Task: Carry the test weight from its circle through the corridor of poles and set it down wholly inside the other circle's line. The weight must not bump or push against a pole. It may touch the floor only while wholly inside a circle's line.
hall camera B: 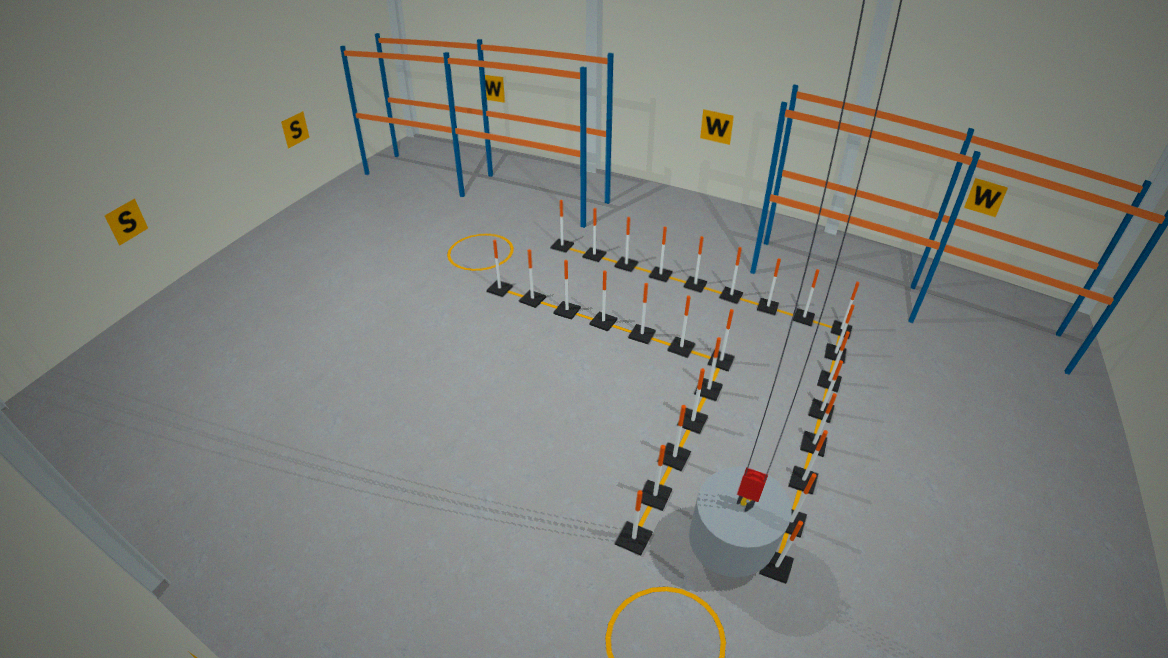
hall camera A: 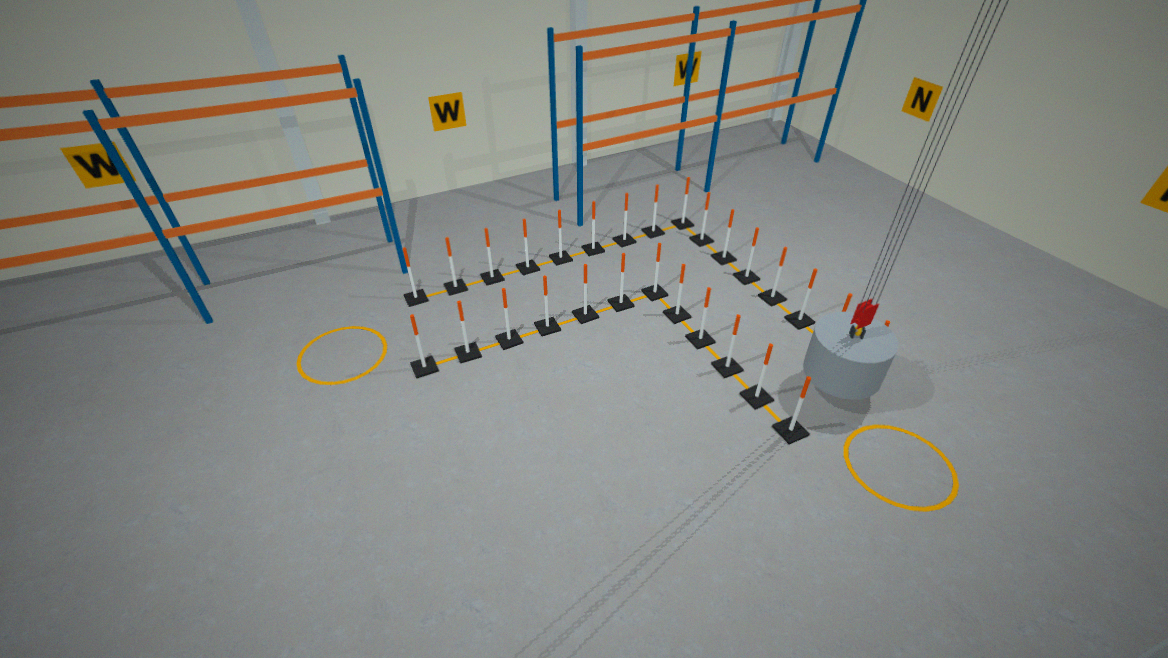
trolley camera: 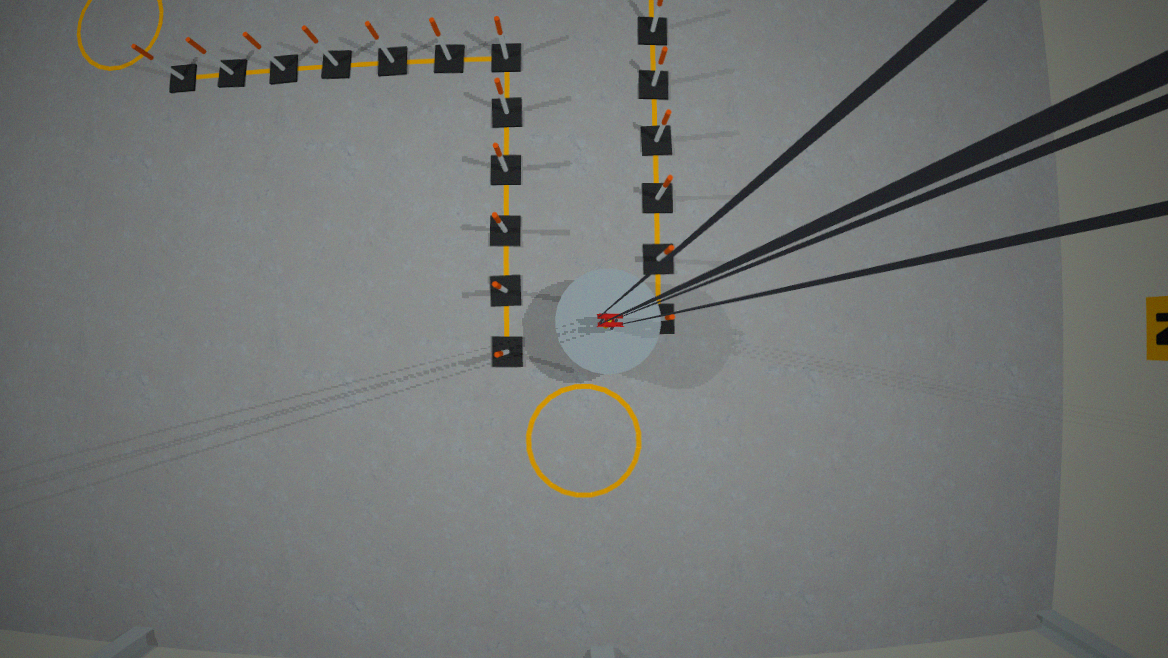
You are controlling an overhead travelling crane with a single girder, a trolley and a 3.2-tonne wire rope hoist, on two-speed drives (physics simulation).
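The grey round test weight (hall camera A: 848,371) (hall camera B: 738,543) (trolley camera: 604,351) hangs above the floor at the corridor mouth, its shadow below. My gripper, the hook under the red block (hall camera A: 857,332) (hall camera B: 745,503) (trolley camera: 609,322), is shut on it. In the trolley view the weight lies nearer the right row and partly covers that row's end pole base (trolley camera: 667,320); the exact gap cannot be told. The left row's end pole base (hall camera A: 790,429) (hall camera B: 633,537) (trolley camera: 506,351) stands apart from it. The near circle (hall camera A: 911,508) (hall camera B: 664,588) (trolley camera: 583,494) lies outside the mouth.
Two rows of orange and white poles bend once towards the far circle (hall camera A: 298,359) (hall camera B: 448,252) (trolley camera: 112,68). A blue and orange rack (hall camera A: 579,138) (hall camera B: 768,188) stands beyond the bend. Another rack (hall camera A: 148,216) (hall camera B: 583,147) stands near the far circle, along the W wall.
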